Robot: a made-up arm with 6 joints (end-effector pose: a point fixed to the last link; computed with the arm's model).
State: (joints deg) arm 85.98 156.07 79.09 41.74 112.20 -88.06
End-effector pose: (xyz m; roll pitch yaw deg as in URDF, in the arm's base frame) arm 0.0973 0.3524 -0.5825 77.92 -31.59 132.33
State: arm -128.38 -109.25 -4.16 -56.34 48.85 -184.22
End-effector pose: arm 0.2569 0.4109 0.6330 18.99 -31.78 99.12
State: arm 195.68 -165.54 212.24 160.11 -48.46 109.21
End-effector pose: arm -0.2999 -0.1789 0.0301 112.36 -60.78 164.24
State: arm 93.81 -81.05 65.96 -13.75 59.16 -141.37
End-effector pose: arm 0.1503 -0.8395 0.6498 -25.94 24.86 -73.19
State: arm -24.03 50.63 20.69 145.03 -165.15 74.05
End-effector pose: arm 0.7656 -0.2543 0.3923 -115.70 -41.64 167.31
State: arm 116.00 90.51 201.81 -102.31 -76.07 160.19
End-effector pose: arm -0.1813 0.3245 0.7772 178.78 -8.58 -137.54
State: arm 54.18 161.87 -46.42 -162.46 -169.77 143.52
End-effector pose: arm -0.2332 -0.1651 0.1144 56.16 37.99 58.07
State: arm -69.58 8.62 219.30 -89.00 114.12 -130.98
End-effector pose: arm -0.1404 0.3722 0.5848 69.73 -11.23 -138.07
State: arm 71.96 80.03 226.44 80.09 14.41 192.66
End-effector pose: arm 0.0144 -0.0097 0.5632 -84.04 -30.01 -124.49
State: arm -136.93 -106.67 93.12 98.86 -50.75 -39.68
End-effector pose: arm 0.6411 0.5788 -0.0911 140.07 19.05 97.12
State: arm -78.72 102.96 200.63 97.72 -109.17 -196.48
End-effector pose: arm 0.0690 -0.2792 0.6599 -155.43 20.02 -173.72
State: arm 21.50 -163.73 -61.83 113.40 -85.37 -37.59
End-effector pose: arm -0.3079 -0.0799 0.3106 48.50 0.15 -92.33
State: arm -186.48 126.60 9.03 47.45 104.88 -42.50
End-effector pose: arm -0.1986 0.0886 -0.4417 62.49 4.29 -140.92
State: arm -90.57 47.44 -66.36 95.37 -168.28 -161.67
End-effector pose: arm 0.0068 -0.2308 0.1227 -79.32 -62.65 -116.69
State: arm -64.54 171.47 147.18 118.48 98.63 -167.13
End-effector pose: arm 0.2761 -0.4724 -0.2807 107.63 21.59 46.29
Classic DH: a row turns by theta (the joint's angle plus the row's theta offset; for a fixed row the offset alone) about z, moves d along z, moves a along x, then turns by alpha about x. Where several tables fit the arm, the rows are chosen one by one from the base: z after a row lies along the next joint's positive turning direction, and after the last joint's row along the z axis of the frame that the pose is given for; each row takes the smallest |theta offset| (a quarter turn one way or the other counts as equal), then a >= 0, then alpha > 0; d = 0 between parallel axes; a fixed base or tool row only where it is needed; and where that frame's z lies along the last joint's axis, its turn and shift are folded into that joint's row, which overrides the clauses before.
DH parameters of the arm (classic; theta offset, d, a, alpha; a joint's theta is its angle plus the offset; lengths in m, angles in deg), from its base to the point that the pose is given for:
joint 1: 0 0.295 0 -90
joint 2: -90 0 0.459 180
joint 3: 0 0 0 -90
joint 4: 0 -0.485 0 90
joint 5: 0 0.097 0 -90
joint 6: 90 0 0 90
tool (fixed): -90 0 0 0

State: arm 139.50 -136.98 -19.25 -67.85 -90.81 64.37
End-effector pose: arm 0.3730 -0.2705 0.4305 -90.27 -9.38 -150.67
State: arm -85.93 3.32 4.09 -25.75 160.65 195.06
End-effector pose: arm -0.0508 -0.5170 0.7176 -42.02 -16.60 102.71
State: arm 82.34 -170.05 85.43 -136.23 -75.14 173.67
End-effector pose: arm -0.1049 -0.2542 -0.6098 17.37 25.04 129.90
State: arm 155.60 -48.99 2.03 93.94 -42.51 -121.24
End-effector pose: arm 0.1033 -0.0542 1.0341 69.42 -37.03 97.99
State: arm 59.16 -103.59 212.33 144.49 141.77 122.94
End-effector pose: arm -0.0978 -0.0098 -0.1098 -148.06 -10.64 -142.29
